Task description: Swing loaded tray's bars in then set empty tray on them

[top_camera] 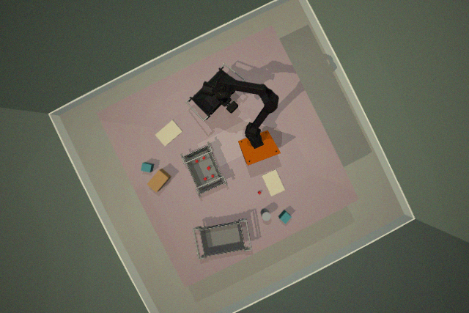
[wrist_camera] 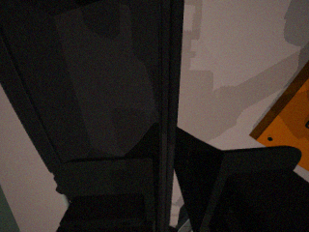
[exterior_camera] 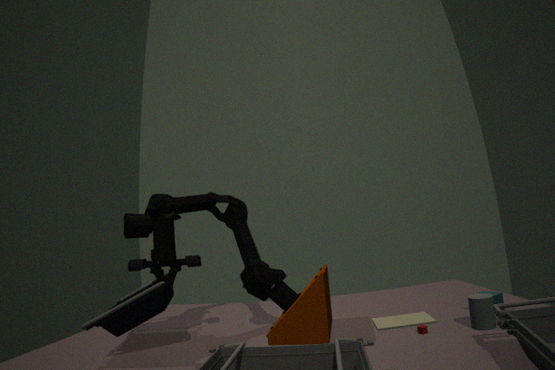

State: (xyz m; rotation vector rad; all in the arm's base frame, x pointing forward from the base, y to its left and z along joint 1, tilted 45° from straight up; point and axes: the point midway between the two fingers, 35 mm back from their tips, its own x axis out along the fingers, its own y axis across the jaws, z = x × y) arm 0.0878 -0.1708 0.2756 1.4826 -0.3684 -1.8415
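Now: gripper tip 3 cm short of the black tray and 7 cm to the left of it. Also, from my gripper tip: small red cube 3 cm ahead, 62 cm to the left, 12 cm below; grey cylinder 5 cm ahead, 76 cm to the left, 9 cm below; tan block 58 cm ahead, 28 cm to the left, 9 cm below.
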